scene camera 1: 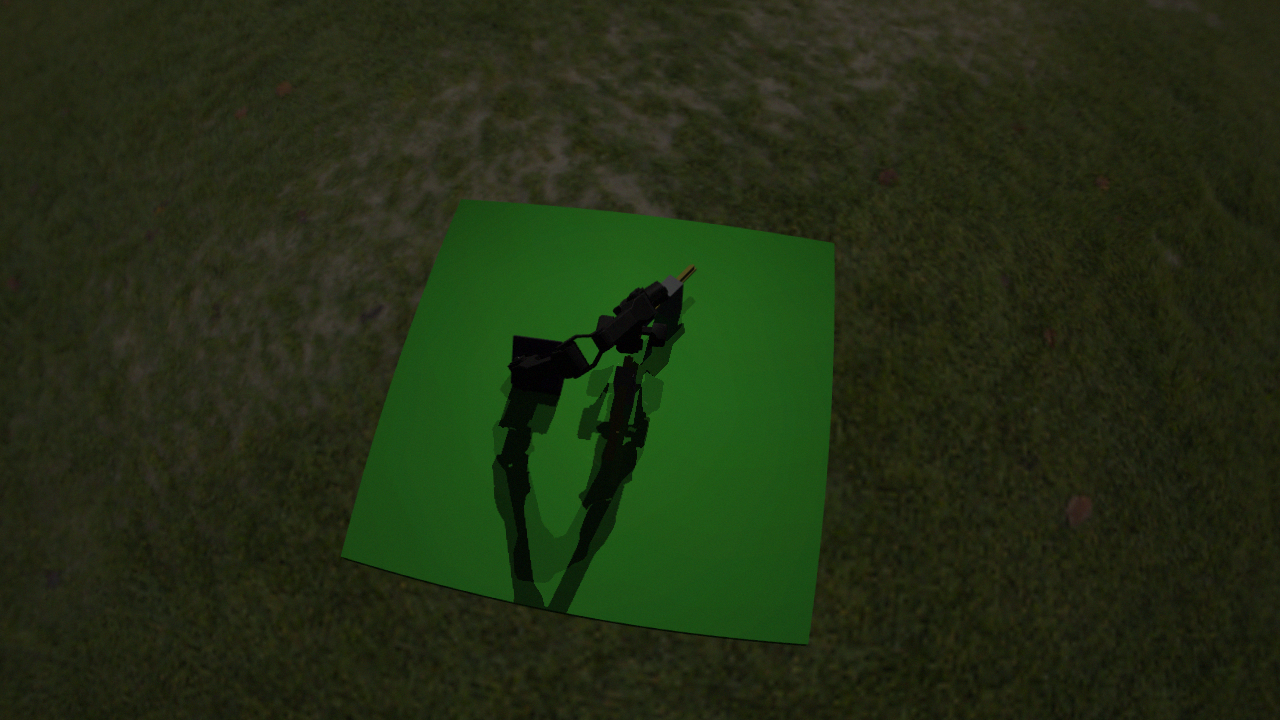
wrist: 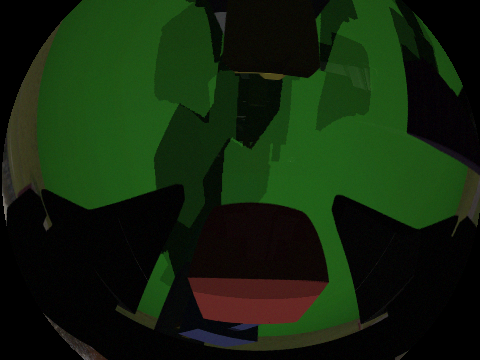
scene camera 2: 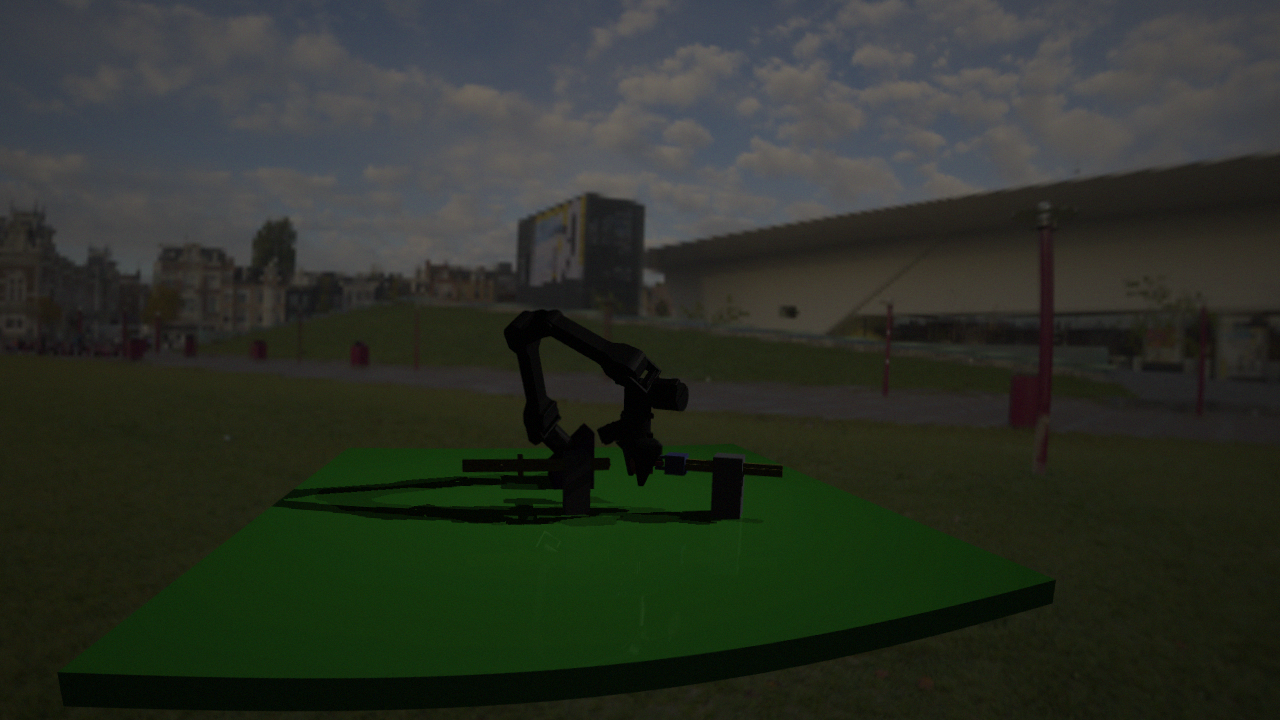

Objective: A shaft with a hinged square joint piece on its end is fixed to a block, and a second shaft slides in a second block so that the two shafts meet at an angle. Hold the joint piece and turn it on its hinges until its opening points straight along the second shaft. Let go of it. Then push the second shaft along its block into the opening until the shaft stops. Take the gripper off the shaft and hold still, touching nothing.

Scene:
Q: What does my gripper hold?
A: Nothing.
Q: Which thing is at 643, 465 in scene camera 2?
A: My gripper.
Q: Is my gripper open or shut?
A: Open.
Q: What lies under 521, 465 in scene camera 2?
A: A shaft.

